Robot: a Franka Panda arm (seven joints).
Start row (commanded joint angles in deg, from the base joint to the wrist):
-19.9 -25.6 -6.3 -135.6 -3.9 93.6 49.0
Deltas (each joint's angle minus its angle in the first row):
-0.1 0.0 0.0 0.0 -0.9 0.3 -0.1
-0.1 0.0 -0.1 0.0 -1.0 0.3 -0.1
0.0 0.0 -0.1 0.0 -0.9 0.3 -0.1
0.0 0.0 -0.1 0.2 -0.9 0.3 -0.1
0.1 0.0 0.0 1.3 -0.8 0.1 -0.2
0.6 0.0 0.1 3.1 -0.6 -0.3 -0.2
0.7 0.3 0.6 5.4 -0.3 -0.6 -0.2
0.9 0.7 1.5 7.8 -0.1 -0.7 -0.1
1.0 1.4 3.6 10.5 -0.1 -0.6 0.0
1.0 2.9 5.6 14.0 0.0 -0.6 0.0
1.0 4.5 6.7 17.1 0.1 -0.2 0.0
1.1 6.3 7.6 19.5 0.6 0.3 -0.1
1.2 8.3 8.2 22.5 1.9 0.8 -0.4
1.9 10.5 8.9 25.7 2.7 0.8 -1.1
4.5 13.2 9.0 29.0 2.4 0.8 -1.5
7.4 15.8 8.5 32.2 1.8 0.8 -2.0
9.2 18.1 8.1 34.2 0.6 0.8 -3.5
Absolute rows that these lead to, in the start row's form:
-20.0 -25.6 -6.3 -135.6 -4.8 93.9 48.9
-20.0 -25.6 -6.4 -135.6 -4.9 93.9 48.9
-19.9 -25.6 -6.4 -135.6 -4.8 93.9 48.9
-19.9 -25.6 -6.4 -135.4 -4.8 93.9 48.9
-19.8 -25.6 -6.3 -134.3 -4.7 93.7 48.8
-19.3 -25.6 -6.2 -132.5 -4.5 93.3 48.8
-19.2 -25.3 -5.7 -130.2 -4.2 93.0 48.8
-19.0 -24.9 -4.8 -127.8 -4.0 92.9 48.9
-18.9 -24.2 -2.7 -125.1 -4.0 93.0 49.0
-18.9 -22.7 -0.7 -121.6 -3.9 93.0 49.0
-18.9 -21.1 0.4 -118.5 -3.8 93.4 49.0
-18.8 -19.3 1.3 -116.1 -3.3 93.9 48.9
-18.7 -17.3 1.9 -113.1 -2.0 94.4 48.6
-18.0 -15.1 2.6 -109.9 -1.2 94.4 47.9
-15.4 -12.4 2.7 -106.6 -1.5 94.4 47.5
-12.5 -9.8 2.2 -103.4 -2.1 94.4 47.0
-10.7 -7.5 1.8 -101.4 -3.3 94.4 45.5

